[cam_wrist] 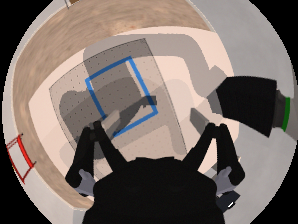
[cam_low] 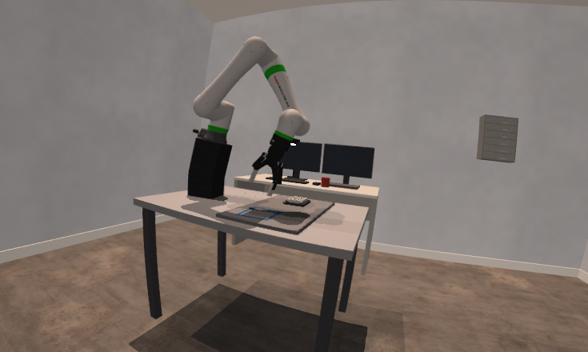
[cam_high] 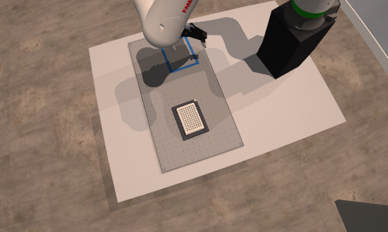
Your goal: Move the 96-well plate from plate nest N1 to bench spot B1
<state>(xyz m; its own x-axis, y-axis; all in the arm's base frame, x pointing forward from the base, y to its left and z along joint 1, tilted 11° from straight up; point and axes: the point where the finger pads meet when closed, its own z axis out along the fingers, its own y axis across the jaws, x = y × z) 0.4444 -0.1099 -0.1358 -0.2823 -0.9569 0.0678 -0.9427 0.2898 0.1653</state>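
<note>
The white 96-well plate lies 30 cm to the left of my hand, 9 cm below it and 8 cm ahead of it. From my hand the other things lie so: dark plate nest N1: 30 cm to the left, 11 cm below, 8 cm ahead.
</note>
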